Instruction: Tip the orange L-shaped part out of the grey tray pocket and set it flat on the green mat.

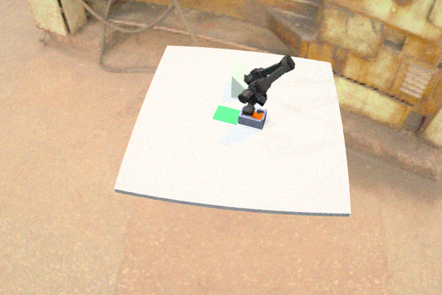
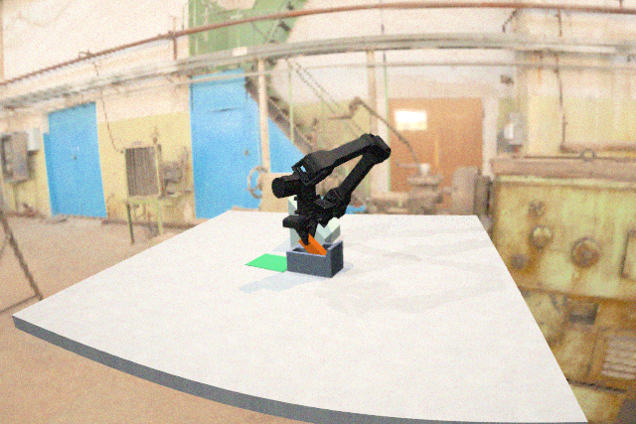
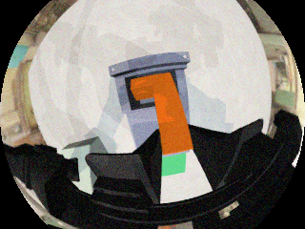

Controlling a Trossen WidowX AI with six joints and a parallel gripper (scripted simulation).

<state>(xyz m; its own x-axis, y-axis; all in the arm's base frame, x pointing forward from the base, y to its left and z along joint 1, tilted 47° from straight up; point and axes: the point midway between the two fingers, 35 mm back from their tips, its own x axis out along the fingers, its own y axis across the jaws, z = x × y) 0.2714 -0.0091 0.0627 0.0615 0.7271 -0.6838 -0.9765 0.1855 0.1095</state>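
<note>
My gripper tip is 4 cm past the green mat, 14 cm to the left of it and 10 cm above it. Round my gripper tip: orange L-shaped part 1 cm behind, 4 cm to the left, 3 cm below.
</note>
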